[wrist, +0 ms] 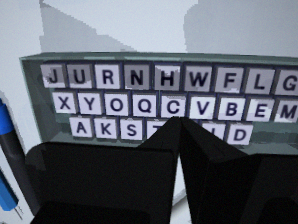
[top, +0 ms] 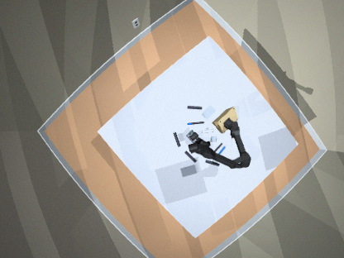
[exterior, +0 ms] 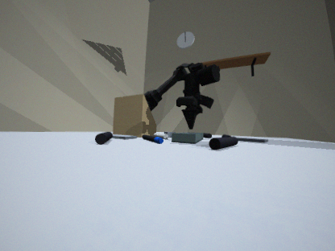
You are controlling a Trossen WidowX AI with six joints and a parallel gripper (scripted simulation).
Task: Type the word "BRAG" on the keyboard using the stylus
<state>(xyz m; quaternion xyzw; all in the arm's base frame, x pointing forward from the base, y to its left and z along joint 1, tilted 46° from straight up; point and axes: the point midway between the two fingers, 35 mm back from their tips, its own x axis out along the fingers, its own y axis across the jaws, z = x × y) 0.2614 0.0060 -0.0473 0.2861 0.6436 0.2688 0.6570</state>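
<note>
My gripper tip is now 190 mm to the right of the blue stylus, 120 mm past it and 30 mm above it. From my gripper tip the other things lie so: grey block (220 mm ahead, 120 mm to the left, 40 mm below).
</note>
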